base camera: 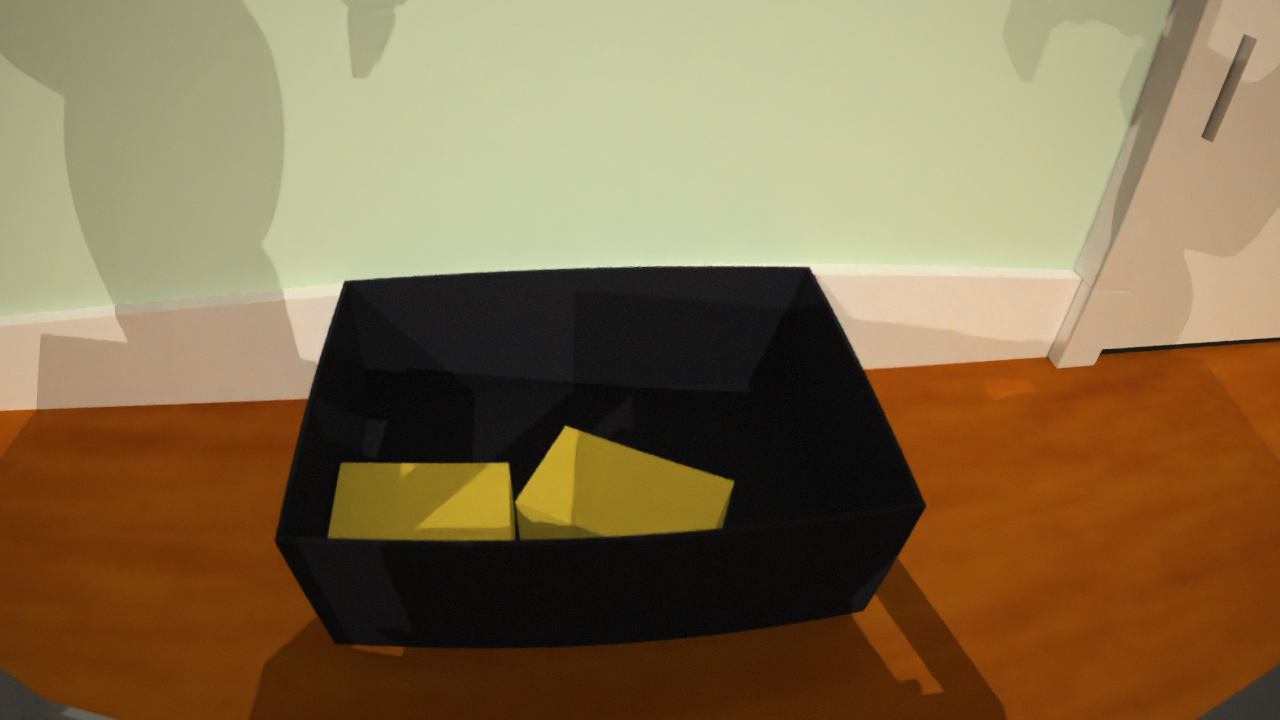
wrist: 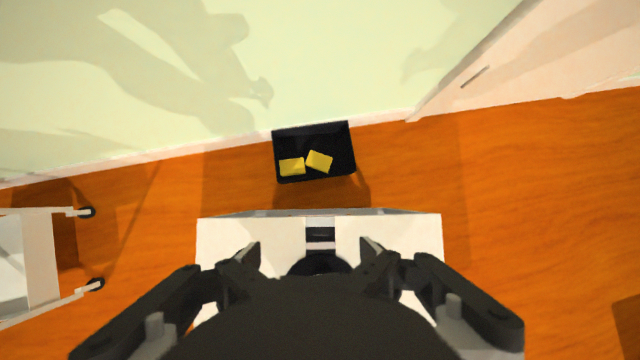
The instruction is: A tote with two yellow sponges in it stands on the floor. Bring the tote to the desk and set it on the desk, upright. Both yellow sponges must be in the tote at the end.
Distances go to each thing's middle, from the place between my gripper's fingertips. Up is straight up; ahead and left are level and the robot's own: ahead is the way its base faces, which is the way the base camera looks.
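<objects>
Relative to the black tote (base camera: 744, 372), my gripper is 23 cm short of it, 1 cm to the right of it and 53 cm above it.
</objects>
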